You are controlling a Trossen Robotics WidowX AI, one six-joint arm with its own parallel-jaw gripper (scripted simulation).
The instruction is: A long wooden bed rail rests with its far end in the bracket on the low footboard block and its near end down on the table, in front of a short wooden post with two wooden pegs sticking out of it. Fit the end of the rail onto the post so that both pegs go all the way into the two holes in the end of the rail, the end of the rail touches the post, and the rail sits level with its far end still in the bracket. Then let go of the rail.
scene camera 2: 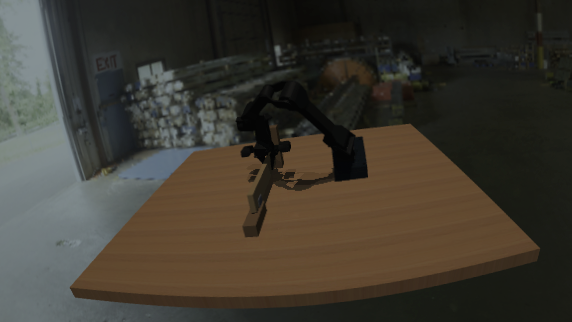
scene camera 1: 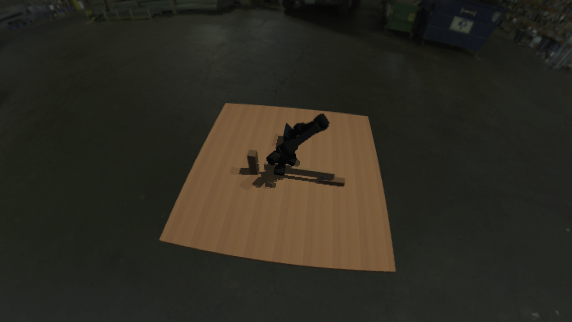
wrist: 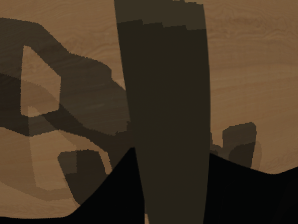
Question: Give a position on a wooden rail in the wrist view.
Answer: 165,58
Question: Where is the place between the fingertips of my gripper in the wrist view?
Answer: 156,151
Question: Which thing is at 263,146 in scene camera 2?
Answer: My gripper.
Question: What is my gripper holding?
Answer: A wooden rail.
